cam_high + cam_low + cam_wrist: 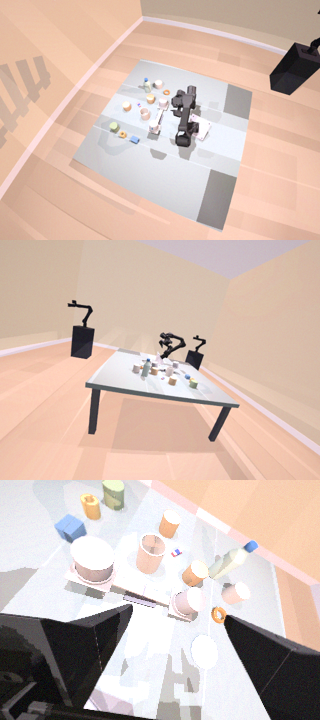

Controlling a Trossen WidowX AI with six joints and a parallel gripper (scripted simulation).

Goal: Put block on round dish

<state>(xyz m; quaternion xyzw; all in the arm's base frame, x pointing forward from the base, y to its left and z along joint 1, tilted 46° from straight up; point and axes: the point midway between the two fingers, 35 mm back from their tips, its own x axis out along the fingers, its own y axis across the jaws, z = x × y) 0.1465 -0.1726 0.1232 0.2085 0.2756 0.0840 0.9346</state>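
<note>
The pale green block is 110 mm ahead of my gripper tip, 110 mm to the right of it and 200 mm below it. Round my gripper tip: grey cup: 100 mm ahead, 160 mm to the left, 130 mm below; then pale round dish: 10 mm behind, 220 mm to the right, 240 mm below; then balance: 110 mm ahead, 30 mm to the left, 200 mm below.
</note>
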